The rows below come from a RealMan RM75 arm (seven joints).
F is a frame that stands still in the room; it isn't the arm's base.
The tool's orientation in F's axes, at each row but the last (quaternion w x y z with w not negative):
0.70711, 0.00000, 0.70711, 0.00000
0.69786, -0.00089, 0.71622, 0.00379
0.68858, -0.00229, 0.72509, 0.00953
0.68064, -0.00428, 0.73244, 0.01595
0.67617, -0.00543, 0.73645, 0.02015
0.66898, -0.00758, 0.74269, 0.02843
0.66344, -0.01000, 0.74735, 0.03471
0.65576, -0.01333, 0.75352, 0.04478
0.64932, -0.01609, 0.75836, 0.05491
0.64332, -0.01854, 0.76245, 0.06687
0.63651, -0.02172, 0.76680, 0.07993
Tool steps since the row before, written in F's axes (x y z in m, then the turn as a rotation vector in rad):
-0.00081, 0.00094, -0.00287, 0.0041, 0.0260, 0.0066
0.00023, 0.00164, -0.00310, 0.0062, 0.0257, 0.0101
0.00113, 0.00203, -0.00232, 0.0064, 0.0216, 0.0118
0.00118, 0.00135, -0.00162, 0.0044, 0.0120, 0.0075
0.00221, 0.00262, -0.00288, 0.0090, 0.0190, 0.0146
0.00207, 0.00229, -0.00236, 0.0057, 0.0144, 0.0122
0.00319, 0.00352, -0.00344, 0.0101, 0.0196, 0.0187
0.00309, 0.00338, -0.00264, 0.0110, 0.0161, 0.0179
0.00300, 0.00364, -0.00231, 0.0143, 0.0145, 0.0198
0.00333, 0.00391, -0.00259, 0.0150, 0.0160, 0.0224
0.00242, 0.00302, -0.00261, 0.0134, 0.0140, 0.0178
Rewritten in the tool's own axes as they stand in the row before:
0.00287, 0.00094, -0.00081, -0.0066, 0.0260, 0.0041
0.00310, 0.00163, 0.00032, -0.0102, 0.0257, 0.0061
0.00228, 0.00199, 0.00128, -0.0119, 0.0216, 0.0061
0.00155, 0.00129, 0.00133, -0.0076, 0.0120, 0.0042
0.00273, 0.00248, 0.00254, -0.0149, 0.0190, 0.0084
0.00219, 0.00211, 0.00242, -0.0123, 0.0145, 0.0052
0.00314, 0.00318, 0.00379, -0.0192, 0.0197, 0.0091
0.00231, 0.00299, 0.00370, -0.0186, 0.0161, 0.0098
0.00198, 0.00318, 0.00368, -0.0211, 0.0143, 0.0126
0.00220, 0.00329, 0.00417, -0.0237, 0.0159, 0.0130
0.00231, 0.00240, 0.00327, -0.0190, 0.0137, 0.0120

